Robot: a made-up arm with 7 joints.
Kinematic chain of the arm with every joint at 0, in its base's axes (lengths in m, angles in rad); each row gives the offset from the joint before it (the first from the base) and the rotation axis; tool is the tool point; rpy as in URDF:
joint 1: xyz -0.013 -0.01 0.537 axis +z
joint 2: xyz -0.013 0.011 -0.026 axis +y
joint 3: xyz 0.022 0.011 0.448 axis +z
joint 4: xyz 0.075 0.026 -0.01 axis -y
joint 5: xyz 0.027 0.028 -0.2 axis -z
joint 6: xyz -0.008 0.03 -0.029 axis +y
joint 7: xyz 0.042 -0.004 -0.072 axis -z
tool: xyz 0.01 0.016 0.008 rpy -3.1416 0 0
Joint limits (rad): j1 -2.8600..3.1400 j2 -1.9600..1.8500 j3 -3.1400..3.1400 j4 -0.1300..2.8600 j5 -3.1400..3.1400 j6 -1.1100..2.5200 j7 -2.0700..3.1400
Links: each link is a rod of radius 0.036 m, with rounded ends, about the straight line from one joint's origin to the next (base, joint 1, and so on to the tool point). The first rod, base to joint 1, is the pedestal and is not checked.
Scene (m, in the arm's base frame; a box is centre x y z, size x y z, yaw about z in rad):
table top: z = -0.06
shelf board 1: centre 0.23 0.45 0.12 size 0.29 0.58 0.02 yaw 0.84
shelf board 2: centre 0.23 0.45 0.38 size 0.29 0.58 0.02 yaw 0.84
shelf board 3: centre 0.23 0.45 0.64 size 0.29 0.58 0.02 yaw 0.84
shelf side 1: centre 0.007 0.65 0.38 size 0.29 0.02 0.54 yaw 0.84
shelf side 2: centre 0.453 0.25 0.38 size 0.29 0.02 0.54 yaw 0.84
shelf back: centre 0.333 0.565 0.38 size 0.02 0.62 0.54 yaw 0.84
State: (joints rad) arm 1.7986 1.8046 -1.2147 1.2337 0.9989 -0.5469 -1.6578
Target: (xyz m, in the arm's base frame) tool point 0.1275 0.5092 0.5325
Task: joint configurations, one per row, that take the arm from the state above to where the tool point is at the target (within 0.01 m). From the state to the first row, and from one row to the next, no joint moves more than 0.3 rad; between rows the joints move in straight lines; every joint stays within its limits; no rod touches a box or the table.
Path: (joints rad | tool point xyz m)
1: 1.9058 1.7953 -1.1102 1.0044 1.0020 -0.5247 -1.6725 | 0.1500 0.3560 0.2291
2: 2.0131 1.7860 -1.0057 0.7752 1.0052 -0.5024 -1.6871 | 0.0981 0.2982 0.2282
3: 2.1203 1.7766 -0.9013 0.5459 1.0083 -0.4802 -1.7018 | 0.0460 0.2373 0.2395
4: 2.2572 1.6211 -1.1304 0.5050 1.0681 -0.5274 -1.7069 | 0.0154 0.2931 0.3325
5: 2.3942 1.4655 -1.3596 0.4642 1.1279 -0.5746 -1.7120 | -0.0230 0.3154 0.4335
6: 2.5311 1.3100 -1.5888 0.4233 1.1877 -0.6219 -1.7170 | -0.0562 0.3042 0.5325
7: 2.3440 1.3331 -1.5718 0.7012 1.1426 -0.6168 -1.6976 | -0.0006 0.3853 0.5344
8: 2.1569 1.3562 -1.5549 0.9791 1.0976 -0.6116 -1.6781 | 0.0614 0.4542 0.5347
9: 1.9698 1.3793 -1.5379 1.2571 1.0525 -0.6065 -1.6587 | 0.1275 0.5092 0.5325

